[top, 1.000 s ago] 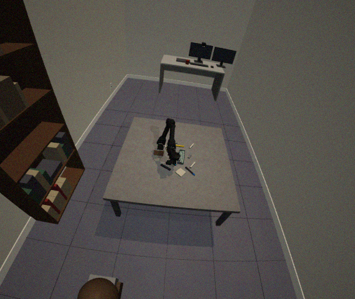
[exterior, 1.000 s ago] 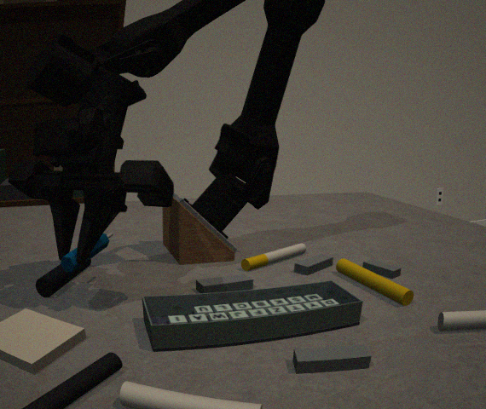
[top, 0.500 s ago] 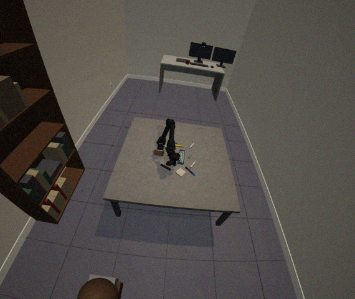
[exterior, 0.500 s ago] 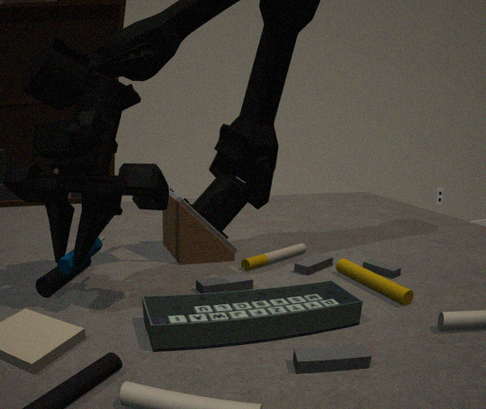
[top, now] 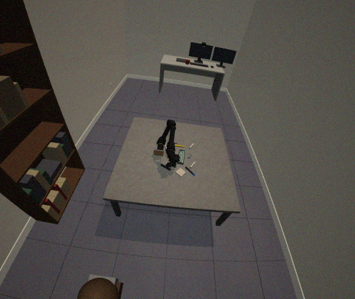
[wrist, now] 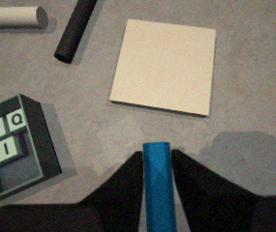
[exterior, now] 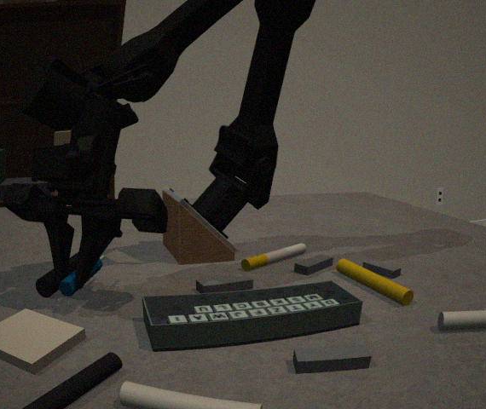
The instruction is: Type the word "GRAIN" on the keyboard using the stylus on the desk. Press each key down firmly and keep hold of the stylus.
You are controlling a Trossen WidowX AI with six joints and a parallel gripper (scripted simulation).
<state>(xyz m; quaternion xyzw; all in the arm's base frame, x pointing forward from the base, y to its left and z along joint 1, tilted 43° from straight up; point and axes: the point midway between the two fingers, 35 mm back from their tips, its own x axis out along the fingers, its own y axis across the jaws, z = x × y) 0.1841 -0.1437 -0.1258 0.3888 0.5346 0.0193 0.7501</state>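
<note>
Now: gripper tip 60 mm past the blue stylus and 30 mm to the right of it. From my gripper tip the other things lie so: cream pad 70 mm ahead, 40 mm to the right, 30 mm below; black cylinder 100 mm behind, 20 mm below, 10 mm to the right; thin grey tip 90 mm behind, 40 mm to the left.
</note>
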